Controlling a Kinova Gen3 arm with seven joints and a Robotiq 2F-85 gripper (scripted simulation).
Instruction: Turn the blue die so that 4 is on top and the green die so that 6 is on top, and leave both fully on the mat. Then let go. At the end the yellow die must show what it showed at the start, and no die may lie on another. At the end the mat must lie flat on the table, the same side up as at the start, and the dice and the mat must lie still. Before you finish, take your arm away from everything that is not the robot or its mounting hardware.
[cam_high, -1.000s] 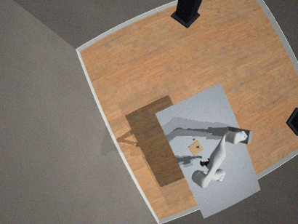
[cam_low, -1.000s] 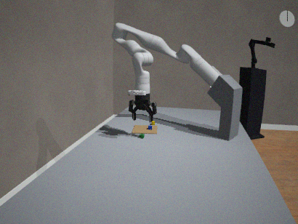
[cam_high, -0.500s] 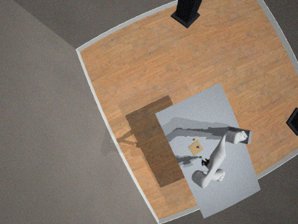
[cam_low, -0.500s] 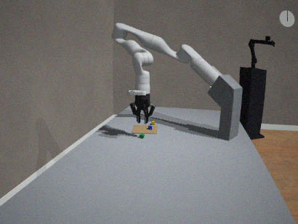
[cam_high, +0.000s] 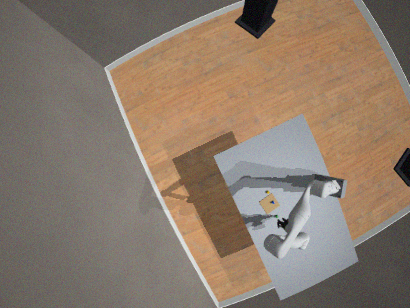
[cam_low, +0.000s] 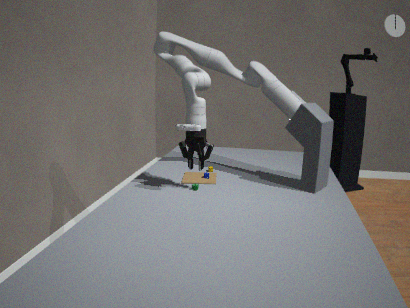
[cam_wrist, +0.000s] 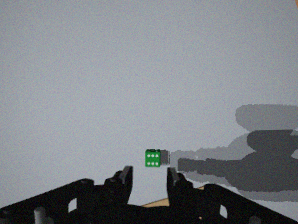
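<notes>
Now: hand 90 mm above the green die. From my hand the other things lie so: blue die (60 mm behind, 120 mm to the right, 80 mm below); then tan mat (40 mm behind, 130 mm to the right, 100 mm below); then yellow die (100 mm behind, 220 mm to the right, 90 mm below).
</notes>
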